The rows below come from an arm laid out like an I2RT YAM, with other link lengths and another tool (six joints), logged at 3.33 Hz.
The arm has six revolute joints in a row. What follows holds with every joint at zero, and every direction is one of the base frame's.
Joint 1 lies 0.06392 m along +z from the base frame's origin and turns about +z.
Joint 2 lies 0.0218 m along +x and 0.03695 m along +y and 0.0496 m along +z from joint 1 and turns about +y.
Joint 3 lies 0.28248 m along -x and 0.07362 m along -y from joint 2 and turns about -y.
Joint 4 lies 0.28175 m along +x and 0.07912 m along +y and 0.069 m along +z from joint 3 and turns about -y.
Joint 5 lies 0.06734 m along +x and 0.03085 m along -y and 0.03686 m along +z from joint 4 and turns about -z.
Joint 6 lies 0.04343 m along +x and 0.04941 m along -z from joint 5 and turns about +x.
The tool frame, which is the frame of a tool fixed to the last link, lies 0.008 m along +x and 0.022 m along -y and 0.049 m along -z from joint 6; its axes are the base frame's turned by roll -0.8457, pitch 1.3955 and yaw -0.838 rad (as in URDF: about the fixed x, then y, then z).
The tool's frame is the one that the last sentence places.
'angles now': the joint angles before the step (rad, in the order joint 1, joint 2, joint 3, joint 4, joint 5, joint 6). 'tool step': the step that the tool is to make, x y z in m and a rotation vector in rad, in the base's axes. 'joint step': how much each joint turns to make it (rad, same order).
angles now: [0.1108, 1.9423, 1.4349, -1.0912, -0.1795, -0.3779]
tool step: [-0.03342, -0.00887, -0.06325, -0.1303, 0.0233, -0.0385]
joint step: [0.0004, 0.0008, -0.2586, 0.2269, 0.1251, 0.0447]
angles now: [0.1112, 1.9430, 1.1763, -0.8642, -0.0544, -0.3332]
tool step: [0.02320, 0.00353, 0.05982, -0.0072, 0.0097, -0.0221]
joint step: [0.0008, -0.0023, 0.2197, -0.2312, 0.0046, 0.0232]
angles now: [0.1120, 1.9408, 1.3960, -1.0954, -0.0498, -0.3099]
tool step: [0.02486, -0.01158, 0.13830, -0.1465, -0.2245, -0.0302]
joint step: [-0.0168, -0.0340, 0.4501, -0.2758, 0.1690, 0.0076]
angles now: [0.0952, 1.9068, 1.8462, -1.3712, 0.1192, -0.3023]
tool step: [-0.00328, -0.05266, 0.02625, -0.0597, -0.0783, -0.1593]
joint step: [-0.1377, -0.0107, 0.0781, -0.0138, 0.0645, 0.0106]
